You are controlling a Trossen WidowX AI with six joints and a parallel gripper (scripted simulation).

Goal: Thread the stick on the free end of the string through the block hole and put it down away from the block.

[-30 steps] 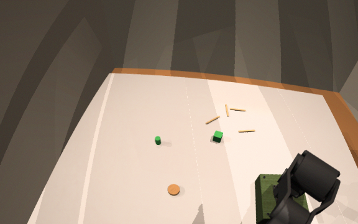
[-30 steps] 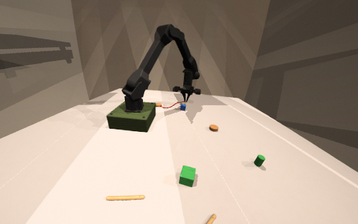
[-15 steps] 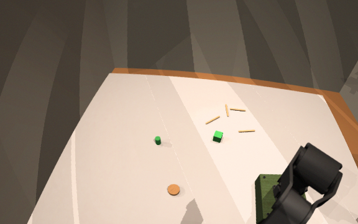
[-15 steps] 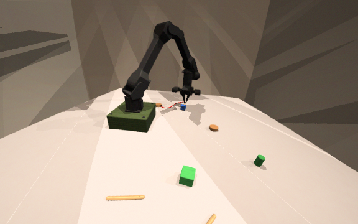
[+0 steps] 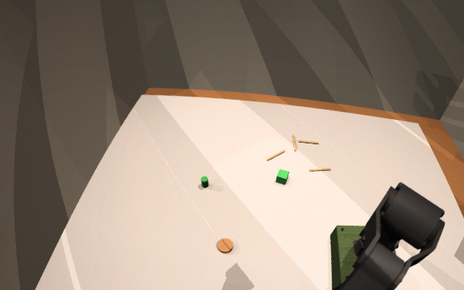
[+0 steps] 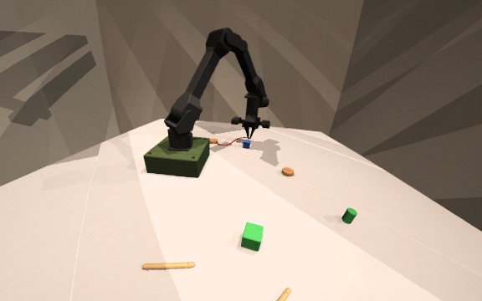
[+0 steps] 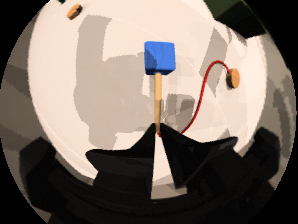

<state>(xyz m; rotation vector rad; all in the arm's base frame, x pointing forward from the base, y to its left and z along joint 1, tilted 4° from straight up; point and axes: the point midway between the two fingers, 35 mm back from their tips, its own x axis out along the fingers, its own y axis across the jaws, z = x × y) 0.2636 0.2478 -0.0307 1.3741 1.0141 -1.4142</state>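
The small blue block lies 8 cm to the right of my gripper tip and 2 cm behind it. Round my gripper tip: thin wooden stick 1 cm to the right; round wooden button 18 cm behind, 4 cm to the right, 1 cm below; green cylinder 50 cm to the right, 17 cm ahead.
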